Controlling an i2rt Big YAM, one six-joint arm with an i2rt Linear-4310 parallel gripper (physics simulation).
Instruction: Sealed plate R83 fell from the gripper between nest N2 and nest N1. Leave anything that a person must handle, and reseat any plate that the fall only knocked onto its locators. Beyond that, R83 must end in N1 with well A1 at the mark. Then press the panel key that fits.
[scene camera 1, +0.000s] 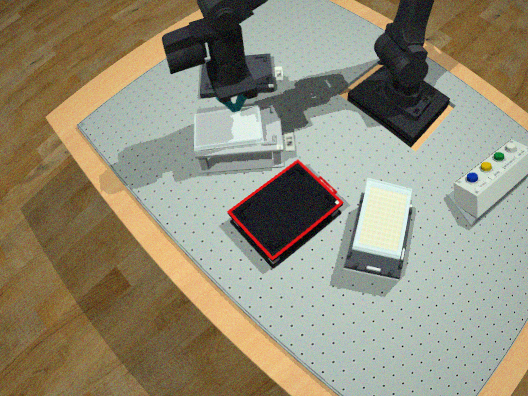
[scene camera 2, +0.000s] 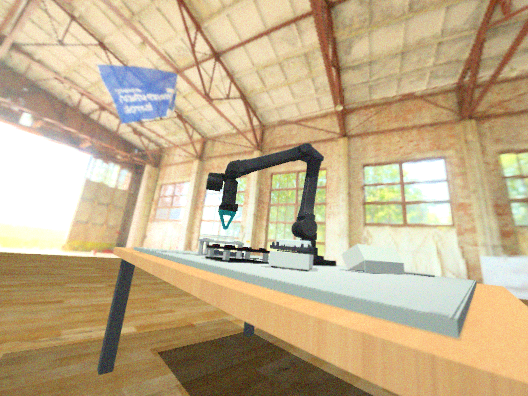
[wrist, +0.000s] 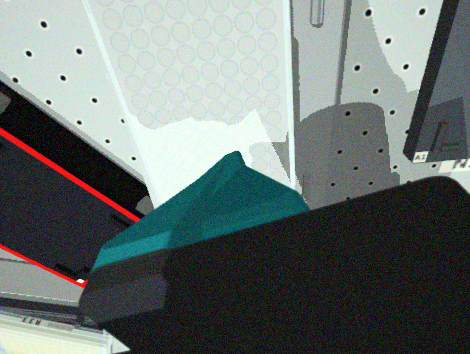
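Where they show: gripper, fingertip midpoint: (scene camera 1: 236, 110) (scene camera 2: 225, 229) (wrist: 237, 164); arm's base at its link origin: (scene camera 1: 402, 98).
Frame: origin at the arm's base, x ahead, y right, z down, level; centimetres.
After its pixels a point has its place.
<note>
A clear whitish plate (scene camera 1: 227, 127) @(x 34.3, y 19.3, z -5.8 cm) (wrist: 200, 50) @(x 35.6, y 21.4, z -5.7 cm) lies on a raised light grey nest (scene camera 1: 272, 131) @(x 28.7, y 13.3, z -3.8 cm) (wrist: 320, 60) @(x 30.4, y 24.4, z -3.8 cm), shifted to its left side in scene camera 1. A pale yellow plate (scene camera 1: 384, 220) @(x 31.3, y -14.0, z -5.5 cm) (wrist: 55, 342) @(x 31.0, y -9.8, z -5.6 cm) lies on a dark nest (scene camera 1: 372, 263) @(x 38.0, y -16.8, z -3.4 cm) at the right; its end label is too blurred to read surely. My gripper (scene camera 1: 235, 109) @(x 31.7, y 19.2, z -8.4 cm) (scene camera 2: 226, 228) @(x 31.7, y 19.2, z -8.4 cm) (wrist: 237, 164) @(x 31.7, y 19.2, z -8.4 cm) is shut and empty, pointing down above the clear plate's rear edge. The white panel (scene camera 1: 480, 195) @(x 14.5, y -26.8, z -5.8 cm) has blue (scene camera 1: 472, 177) @(x 11.4, y -23.5, z -5.0 cm), yellow (scene camera 1: 486, 166) @(x 6.6, y -25.0, z -5.0 cm), green (scene camera 1: 499, 156) @(x 1.9, y -26.5, z -5.0 cm) and white (scene camera 1: 511, 146) @(x -3.1, y -27.9, z -5.0 cm) keys.
A red-rimmed black tray (scene camera 1: 285, 210) @(x 39.1, y 1.3, z -1.9 cm) (wrist: 45, 200) @(x 38.3, y 3.9, z -1.9 cm) stands between the two plates. A dark nest (scene camera 1: 260, 65) @(x 13.0, y 30.9, z 0.4 cm) (wrist: 445, 100) @(x 19.6, y 28.2, z 0.5 cm) with an A1 tag (wrist: 420, 157) @(x 16.6, y 24.5, z 0.4 cm) stands behind the clear plate's nest. The arm's black base (scene camera 1: 400, 105) @(x 3.9, y -1.4, z -2.0 cm) stands at the back right.
</note>
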